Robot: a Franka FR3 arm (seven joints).
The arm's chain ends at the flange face. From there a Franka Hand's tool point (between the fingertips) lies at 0.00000 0.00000 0.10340 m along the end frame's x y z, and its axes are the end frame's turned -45 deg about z.
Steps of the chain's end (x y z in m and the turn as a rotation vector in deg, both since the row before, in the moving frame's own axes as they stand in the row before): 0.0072 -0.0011 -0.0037 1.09 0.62 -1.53; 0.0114 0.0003 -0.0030 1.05 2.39 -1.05; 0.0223 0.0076 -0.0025 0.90 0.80 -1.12; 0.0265 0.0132 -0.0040 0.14 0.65 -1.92; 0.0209 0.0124 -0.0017 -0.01 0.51 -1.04
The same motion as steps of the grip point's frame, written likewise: 0.0080 0.0037 -0.0037 0.33 1.21 -1.53; 0.0123 0.0099 -0.0031 -0.95 2.43 -1.05; 0.0126 0.0210 -0.0025 0.07 1.20 -1.12; 0.0104 0.0287 -0.0040 -0.36 0.56 -1.92; 0.0067 0.0242 -0.0017 -0.37 0.35 -1.04
